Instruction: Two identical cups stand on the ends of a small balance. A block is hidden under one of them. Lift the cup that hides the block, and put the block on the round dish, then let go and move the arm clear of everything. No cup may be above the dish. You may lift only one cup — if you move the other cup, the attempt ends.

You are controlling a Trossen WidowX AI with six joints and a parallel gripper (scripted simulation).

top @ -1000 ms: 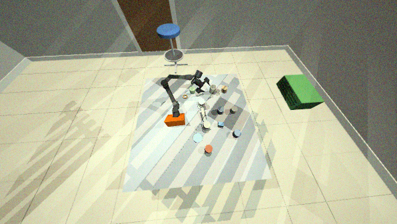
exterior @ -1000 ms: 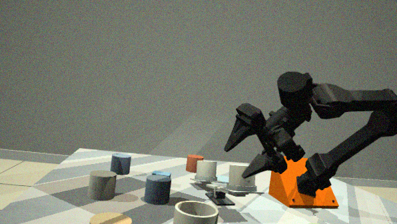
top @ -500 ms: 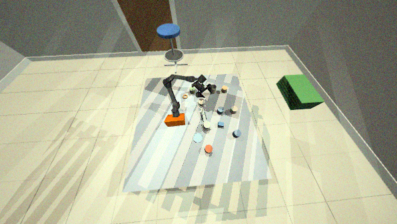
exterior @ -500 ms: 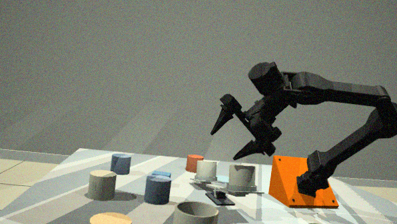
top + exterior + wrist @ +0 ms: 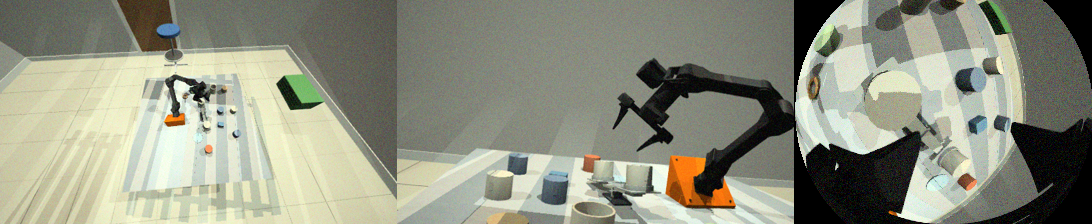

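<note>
The small grey block lies 200 mm to the right of my gripper tip, 150 mm below it and 30 mm ahead of it. Also, from my gripper tip: small balance (160 mm below, 70 mm to the right, 10 mm behind); then blue block (180 mm below, 180 mm ahead, 170 mm to the right); then green cup (260 mm to the left, 160 mm below, 160 mm behind).
</note>
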